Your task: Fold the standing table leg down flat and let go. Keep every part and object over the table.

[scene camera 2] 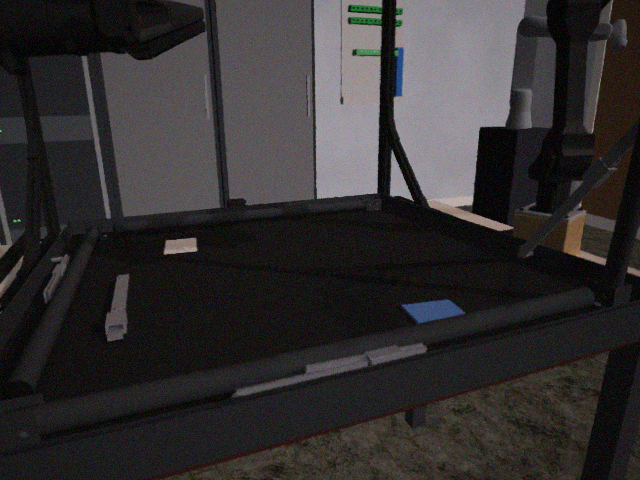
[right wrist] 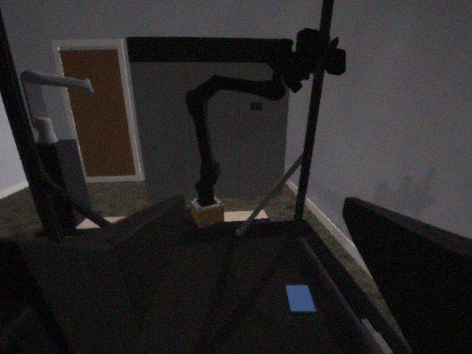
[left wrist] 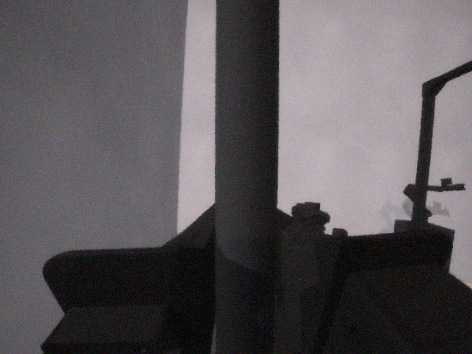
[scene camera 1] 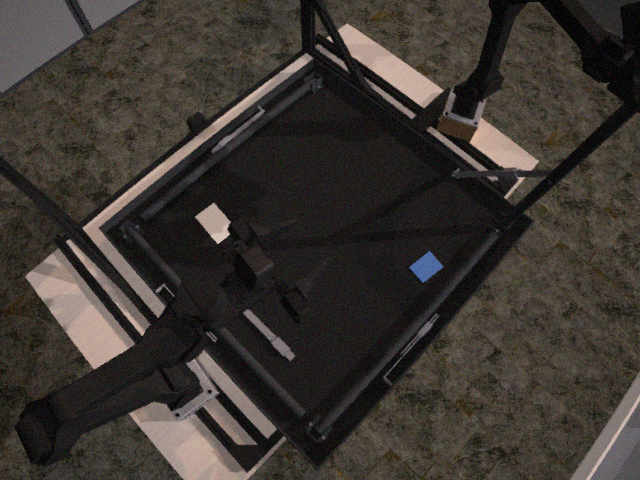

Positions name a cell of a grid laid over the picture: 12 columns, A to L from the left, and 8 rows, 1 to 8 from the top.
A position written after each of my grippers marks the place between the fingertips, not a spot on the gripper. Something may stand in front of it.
I see my left gripper (left wrist: G5), my right gripper (scene camera 2: D1), a blue square (scene camera 2: H6), a grey bar (scene camera 2: C6), a table leg (left wrist: G2) and a white square (scene camera 1: D4).
My left gripper shows as well in the right wrist view (right wrist: I1). My right gripper also shows in the right wrist view (right wrist: G5) and in scene camera 1 (scene camera 1: F4). The left wrist view misses the blue square: it is out of frame. The right wrist view misses the grey bar: it is out of frame.
